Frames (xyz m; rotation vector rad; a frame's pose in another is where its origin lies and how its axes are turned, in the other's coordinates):
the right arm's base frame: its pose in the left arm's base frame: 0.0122 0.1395 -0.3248 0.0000 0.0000 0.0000
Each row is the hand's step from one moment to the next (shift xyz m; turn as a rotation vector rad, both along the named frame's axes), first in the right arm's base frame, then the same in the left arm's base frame.
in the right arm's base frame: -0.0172 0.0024 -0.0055 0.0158 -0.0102 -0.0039
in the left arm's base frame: -0.0172 0.0024 -0.0055 0.0158 -0.0102 -0.0039
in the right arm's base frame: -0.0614 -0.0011 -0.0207 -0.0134 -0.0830 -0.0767
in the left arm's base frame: -0.0614 -0.0011 -0.0207 -0.0134 -0.0830 -0.0767
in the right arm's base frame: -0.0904 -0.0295 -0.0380 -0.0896 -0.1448 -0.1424
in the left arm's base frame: -0.0904 -0.0295 -0.0380 -0.0896 -0.1448 -0.1424
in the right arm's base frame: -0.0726 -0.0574 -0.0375 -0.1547 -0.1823 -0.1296
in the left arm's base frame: -0.0726 -0.0574 -0.0375 -0.1547 -0.1823 -0.1296
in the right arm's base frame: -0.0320 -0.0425 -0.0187 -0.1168 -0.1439 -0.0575
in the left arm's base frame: -0.0320 -0.0425 -0.0187 -0.1168 -0.1439 -0.0575
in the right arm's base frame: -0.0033 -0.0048 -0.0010 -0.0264 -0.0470 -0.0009
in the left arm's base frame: -0.0033 -0.0048 -0.0010 -0.0264 -0.0470 -0.0009
